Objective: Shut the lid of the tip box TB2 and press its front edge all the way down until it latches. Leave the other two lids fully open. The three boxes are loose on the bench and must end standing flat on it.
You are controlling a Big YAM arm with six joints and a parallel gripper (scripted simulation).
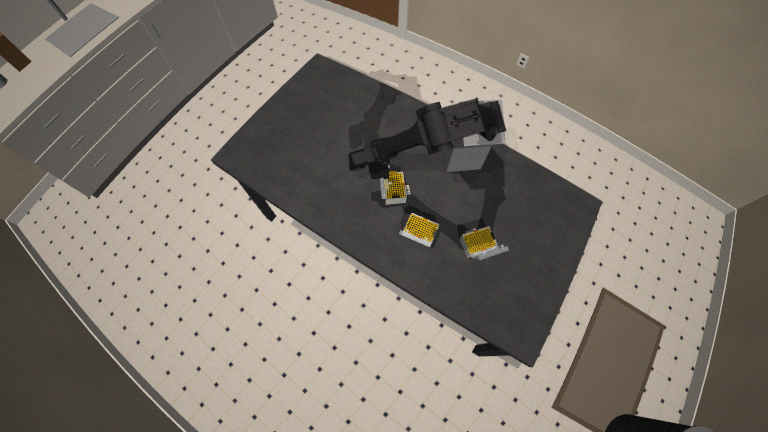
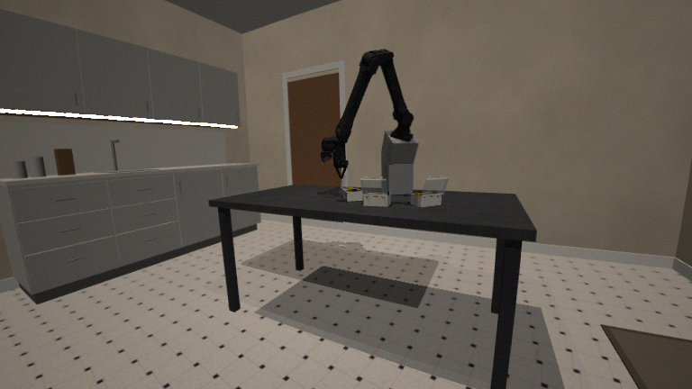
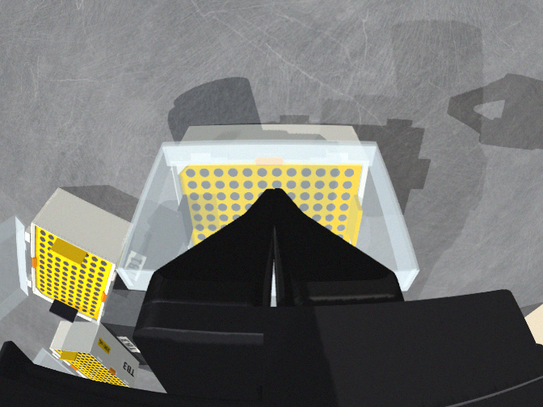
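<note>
Right now my hand is 10 mm past the lid, 20 mm to the right of it and 30 mm above it. Also, from my hand: tip box 40 mm behind, 470 mm to the left, 70 mm below.
</note>
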